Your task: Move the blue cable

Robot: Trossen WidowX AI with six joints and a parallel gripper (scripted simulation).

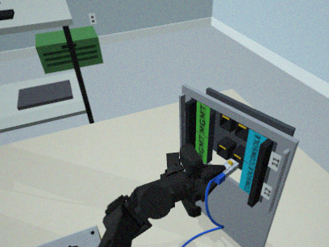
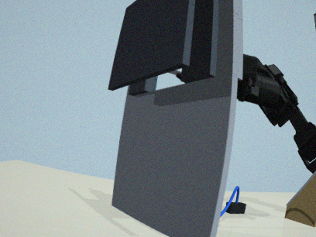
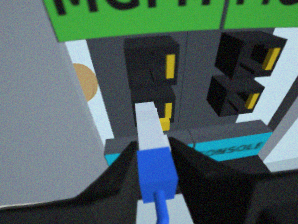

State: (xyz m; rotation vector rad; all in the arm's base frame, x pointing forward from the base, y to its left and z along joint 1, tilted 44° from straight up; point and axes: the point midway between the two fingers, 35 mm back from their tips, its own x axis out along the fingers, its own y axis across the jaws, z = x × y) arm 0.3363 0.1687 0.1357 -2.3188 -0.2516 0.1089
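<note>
Right now the blue plug is right at my gripper tip. From my gripper tip the other things lie so: small black block (25 cm below, 19 cm behind, 15 cm to the right).
</note>
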